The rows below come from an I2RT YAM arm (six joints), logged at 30 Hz.
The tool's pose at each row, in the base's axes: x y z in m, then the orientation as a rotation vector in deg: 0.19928, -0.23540, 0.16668, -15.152, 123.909, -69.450; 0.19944, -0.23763, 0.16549, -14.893, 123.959, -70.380; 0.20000, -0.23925, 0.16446, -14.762, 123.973, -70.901; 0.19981, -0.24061, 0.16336, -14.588, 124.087, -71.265; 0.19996, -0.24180, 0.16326, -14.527, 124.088, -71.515; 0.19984, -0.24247, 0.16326, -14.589, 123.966, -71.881; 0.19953, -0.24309, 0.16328, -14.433, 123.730, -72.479; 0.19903, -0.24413, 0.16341, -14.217, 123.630, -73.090; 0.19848, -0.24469, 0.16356, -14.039, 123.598, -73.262
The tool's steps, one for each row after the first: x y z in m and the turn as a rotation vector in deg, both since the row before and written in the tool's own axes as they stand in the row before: 0.00141, -0.00024, 0.00209, 0.588, 0.483, -0.233; 0.00074, 0.00004, 0.00186, 0.330, 0.257, -0.137; 0.00123, 0.00015, 0.00125, 0.206, 0.288, -0.068; 0.00046, -0.00054, 0.00097, 0.160, 0.119, -0.066; 0.00040, -0.00037, 0.00041, 0.250, 0.031, -0.165; 0.00052, -0.00039, 0.00025, 0.485, 0.098, -0.091; 0.00081, -0.00072, 0.00041, 0.448, 0.231, -0.094; 0.00063, -0.00049, 0.00003, 0.156, 0.098, 0.051
